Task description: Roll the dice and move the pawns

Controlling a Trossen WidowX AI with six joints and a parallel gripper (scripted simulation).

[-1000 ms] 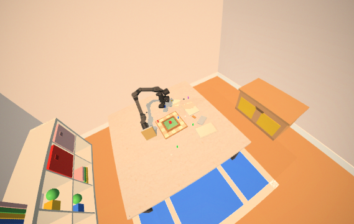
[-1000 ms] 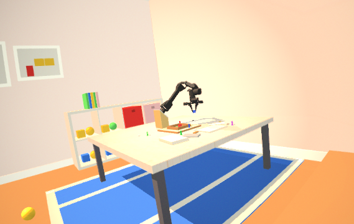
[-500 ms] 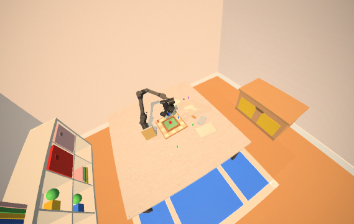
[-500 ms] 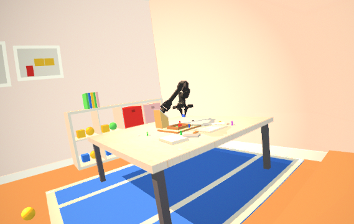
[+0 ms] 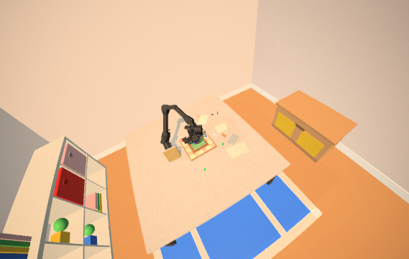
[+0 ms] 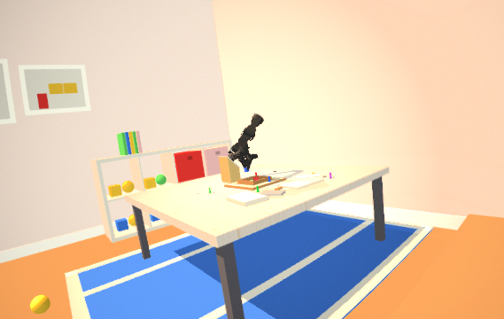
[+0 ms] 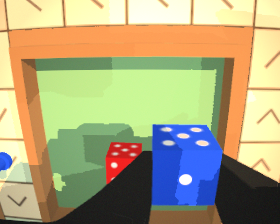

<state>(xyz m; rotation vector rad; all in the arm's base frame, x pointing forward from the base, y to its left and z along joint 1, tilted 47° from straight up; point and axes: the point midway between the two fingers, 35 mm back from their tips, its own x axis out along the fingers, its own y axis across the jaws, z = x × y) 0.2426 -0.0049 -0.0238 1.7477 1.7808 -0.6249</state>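
Now: the red pawn 140 mm to the left of my gripper tip, 90 mm behind it and 60 mm below it. Round my gripper tip: grey card 360 mm ahead, 110 mm to the right, 90 mm below; then purple pawn 410 mm ahead, 310 mm to the left, 80 mm below; then blue pawn 140 mm ahead, 60 mm to the left, 60 mm below.
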